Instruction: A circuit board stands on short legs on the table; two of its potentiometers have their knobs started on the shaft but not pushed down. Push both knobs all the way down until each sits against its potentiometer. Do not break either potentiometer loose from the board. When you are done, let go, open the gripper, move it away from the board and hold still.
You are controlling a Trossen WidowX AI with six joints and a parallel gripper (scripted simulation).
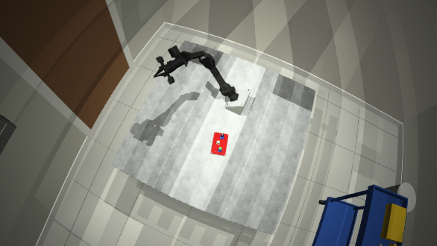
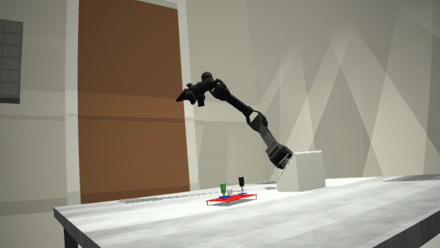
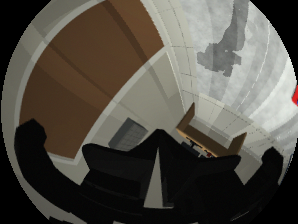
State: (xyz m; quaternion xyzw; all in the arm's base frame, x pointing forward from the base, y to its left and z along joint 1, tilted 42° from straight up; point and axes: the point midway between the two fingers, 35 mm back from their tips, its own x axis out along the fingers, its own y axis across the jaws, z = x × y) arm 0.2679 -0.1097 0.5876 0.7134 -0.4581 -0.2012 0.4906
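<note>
Now: gripper tip 90 mm short of the black knob, 480 mm to the right of it and 400 mm above it. Also, from my gripper tip: green knob (180 mm ahead, 490 mm to the left, 420 mm below).
</note>
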